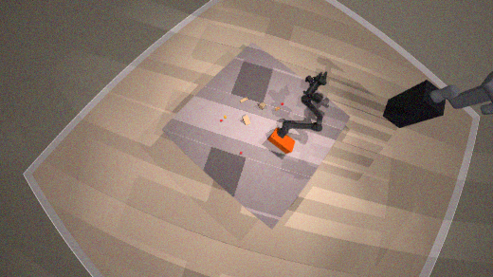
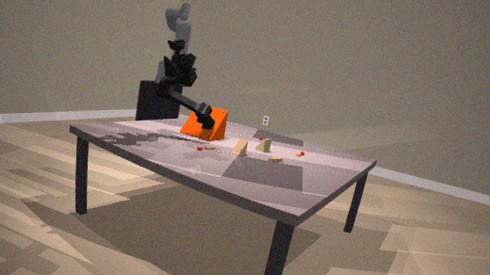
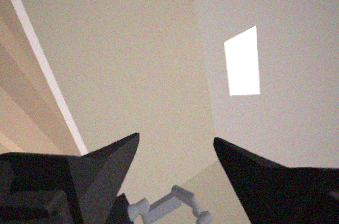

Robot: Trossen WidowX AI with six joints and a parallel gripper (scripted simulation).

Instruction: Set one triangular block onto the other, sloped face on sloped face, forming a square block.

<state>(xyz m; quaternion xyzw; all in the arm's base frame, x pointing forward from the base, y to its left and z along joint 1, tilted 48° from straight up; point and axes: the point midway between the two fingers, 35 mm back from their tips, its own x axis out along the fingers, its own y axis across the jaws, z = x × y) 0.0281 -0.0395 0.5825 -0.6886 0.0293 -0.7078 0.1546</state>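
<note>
Now: gripper tip 33 cm short of the tan triangular block, 53 cm to the right of it and 43 cm above it. Round my gripper tip: small flat wooden piece (45 cm ahead, 38 cm to the left, 44 cm below); yellow piece (50 cm ahead, 61 cm to the left, 45 cm below).
</note>
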